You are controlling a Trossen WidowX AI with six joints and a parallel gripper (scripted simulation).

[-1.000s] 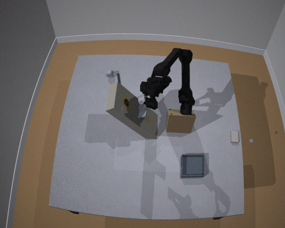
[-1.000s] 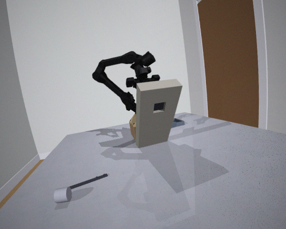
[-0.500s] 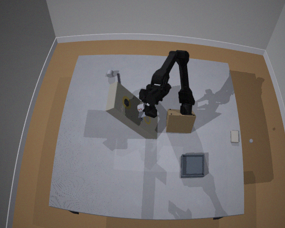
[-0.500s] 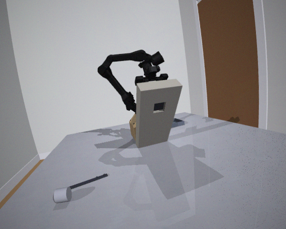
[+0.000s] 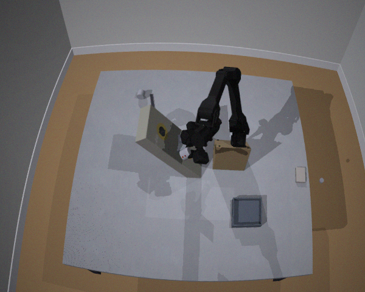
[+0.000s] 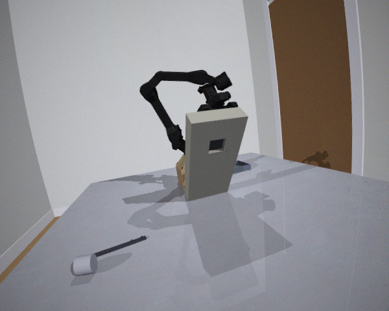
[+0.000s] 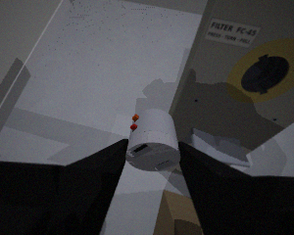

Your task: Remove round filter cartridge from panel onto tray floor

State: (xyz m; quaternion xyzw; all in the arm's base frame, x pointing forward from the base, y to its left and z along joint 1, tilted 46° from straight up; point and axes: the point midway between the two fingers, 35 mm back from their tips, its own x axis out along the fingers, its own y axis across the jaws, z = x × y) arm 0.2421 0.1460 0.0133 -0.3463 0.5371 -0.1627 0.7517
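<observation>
Right now the dark tray is 29 cm behind my gripper tip, 19 cm to the left of it and 28 cm below it. The rest, counted from my gripper tip: beige block (63 cm behind, 28 cm below); round filter cartridge (right at my gripper tip); service panel (7 cm ahead, 12 cm to the right, 10 cm below).
</observation>
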